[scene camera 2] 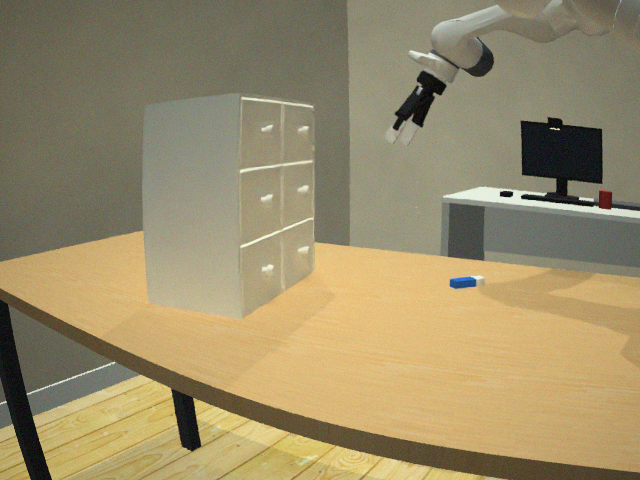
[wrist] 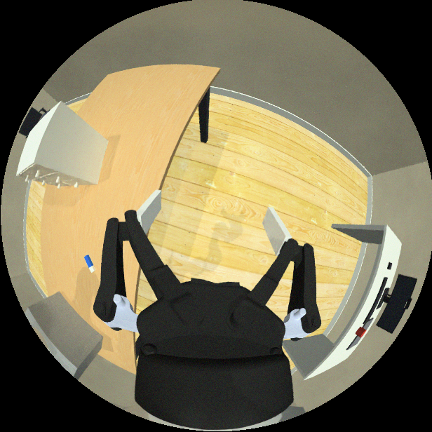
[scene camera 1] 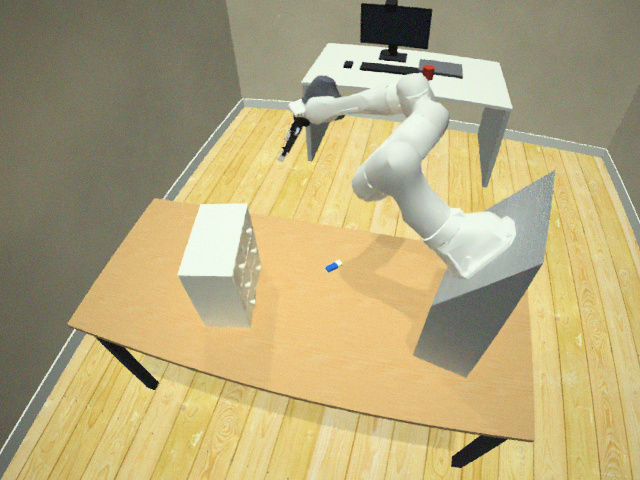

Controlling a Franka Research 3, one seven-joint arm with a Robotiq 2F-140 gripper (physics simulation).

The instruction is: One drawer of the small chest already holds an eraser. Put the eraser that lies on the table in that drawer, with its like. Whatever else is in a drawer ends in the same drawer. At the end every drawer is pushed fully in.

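A blue and white eraser (scene camera 1: 333, 266) (scene camera 2: 466, 282) (wrist: 89, 263) lies flat on the table (scene camera 1: 330, 351) (scene camera 2: 413, 361) (wrist: 145, 115), in front of the chest's drawer side. The small white chest (scene camera 1: 214, 242) (scene camera 2: 193, 201) (wrist: 70, 145) stands on the table with six knobbed drawers in two columns and three rows. All drawer fronts look flush in scene camera 2, so the eraser inside is hidden. My gripper (scene camera 2: 399, 137) (wrist: 213, 207) is open and empty. It hangs high, beyond the table's far edge in scene camera 1, away from the chest and the eraser.
The arm's base sits on a grey block (scene camera 1: 480, 304) (wrist: 67, 332) at the table's other end, facing the chest. A white desk (scene camera 1: 480, 85) (scene camera 2: 470, 196) stands behind, with a monitor (scene camera 1: 395, 25) (scene camera 2: 561, 151), a keyboard (scene camera 1: 388, 68) and a red cup (scene camera 1: 428, 71) (scene camera 2: 605, 199).
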